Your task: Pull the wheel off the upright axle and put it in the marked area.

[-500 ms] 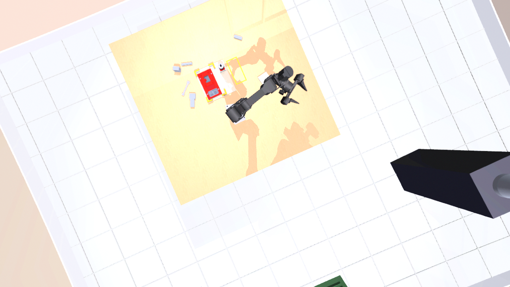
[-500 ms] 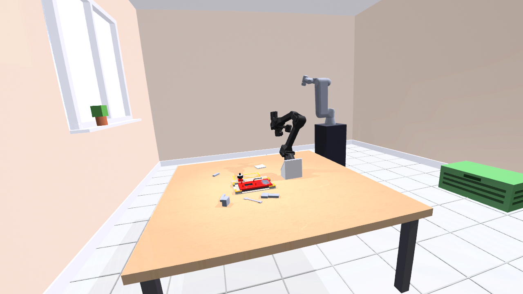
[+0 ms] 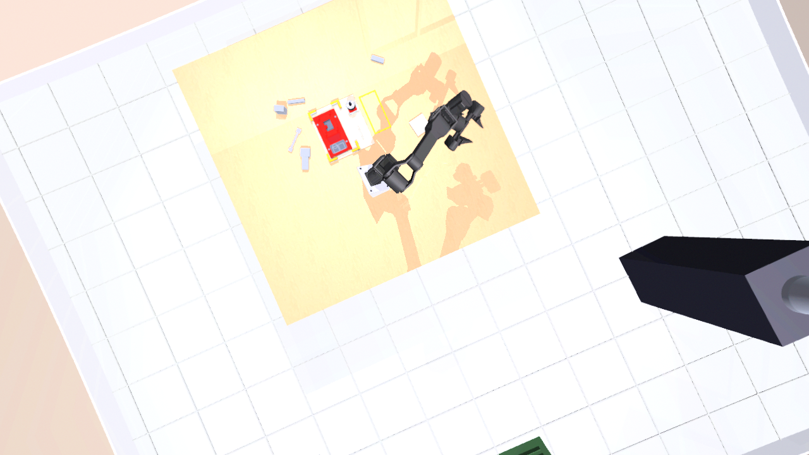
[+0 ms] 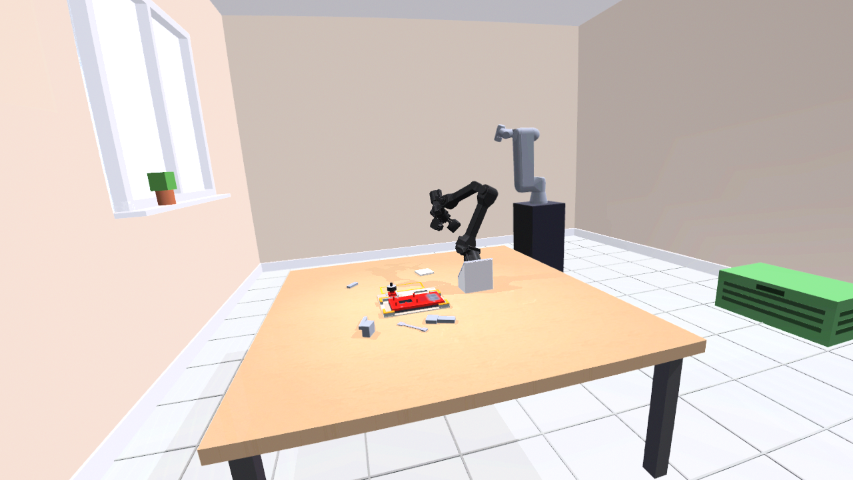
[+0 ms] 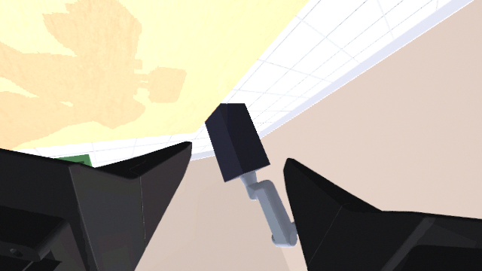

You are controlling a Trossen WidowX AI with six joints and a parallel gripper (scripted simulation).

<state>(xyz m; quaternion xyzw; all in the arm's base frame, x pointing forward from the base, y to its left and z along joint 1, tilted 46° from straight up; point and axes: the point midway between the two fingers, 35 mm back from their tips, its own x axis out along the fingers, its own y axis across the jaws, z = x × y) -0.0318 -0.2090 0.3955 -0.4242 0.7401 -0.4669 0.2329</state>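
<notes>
The small white plate is 200 mm ahead of my gripper tip, 140 mm to the left of it and 200 mm below it.
</notes>
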